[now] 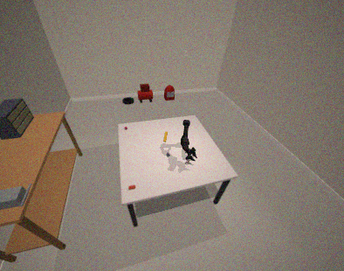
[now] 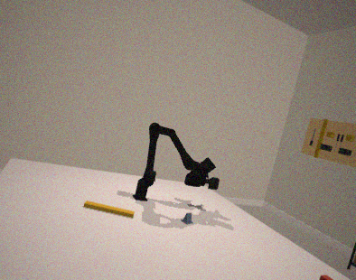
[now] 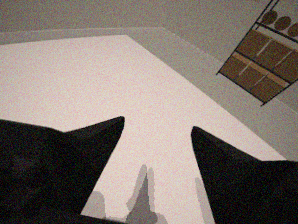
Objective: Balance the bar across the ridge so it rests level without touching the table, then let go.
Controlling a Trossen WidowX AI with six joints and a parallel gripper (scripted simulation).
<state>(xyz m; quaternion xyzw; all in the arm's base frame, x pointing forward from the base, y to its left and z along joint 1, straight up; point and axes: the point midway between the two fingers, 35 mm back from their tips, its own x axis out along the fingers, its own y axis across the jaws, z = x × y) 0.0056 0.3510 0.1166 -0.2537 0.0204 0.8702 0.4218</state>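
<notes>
My gripper tip is 220 mm short of the yellow bar, 570 mm to the left of it and 90 mm above it.
</notes>
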